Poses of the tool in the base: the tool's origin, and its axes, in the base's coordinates. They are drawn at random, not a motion.
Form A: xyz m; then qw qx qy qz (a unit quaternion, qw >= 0).
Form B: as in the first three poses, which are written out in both.
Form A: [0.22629 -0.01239 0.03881 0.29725 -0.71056 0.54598 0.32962]
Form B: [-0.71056 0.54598 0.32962 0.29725 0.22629 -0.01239 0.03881]
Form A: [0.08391 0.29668 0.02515 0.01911 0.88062 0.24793 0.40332]
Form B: [0.88062 0.24793 0.40332 0.01911 0.08391 0.29668 0.02515]
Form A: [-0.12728 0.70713 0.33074 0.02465 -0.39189 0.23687 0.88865]
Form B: [-0.39189 0.23687 0.88865 0.02465 -0.12728 0.70713 0.33074]
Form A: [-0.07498 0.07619 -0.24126 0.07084 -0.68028 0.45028 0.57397]
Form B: [-0.68028 0.45028 0.57397 0.07084 -0.07498 0.07619 -0.24126]
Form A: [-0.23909 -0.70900 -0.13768 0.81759 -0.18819 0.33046 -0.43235]
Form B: [-0.18819 0.33046 -0.43235 0.81759 -0.23909 -0.70900 -0.13768]
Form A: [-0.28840 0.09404 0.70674 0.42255 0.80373 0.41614 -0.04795]
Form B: [0.80373 0.41614 -0.04795 0.42255 -0.28840 0.09404 0.70674]
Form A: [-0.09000 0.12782 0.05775 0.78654 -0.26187 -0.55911 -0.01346]
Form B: [-0.26187 -0.55911 -0.01346 0.78654 -0.09000 0.12782 0.05775]
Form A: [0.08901 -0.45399 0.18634 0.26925 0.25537 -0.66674 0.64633]
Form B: [0.25537 -0.66674 0.64633 0.26925 0.08901 -0.45399 0.18634]
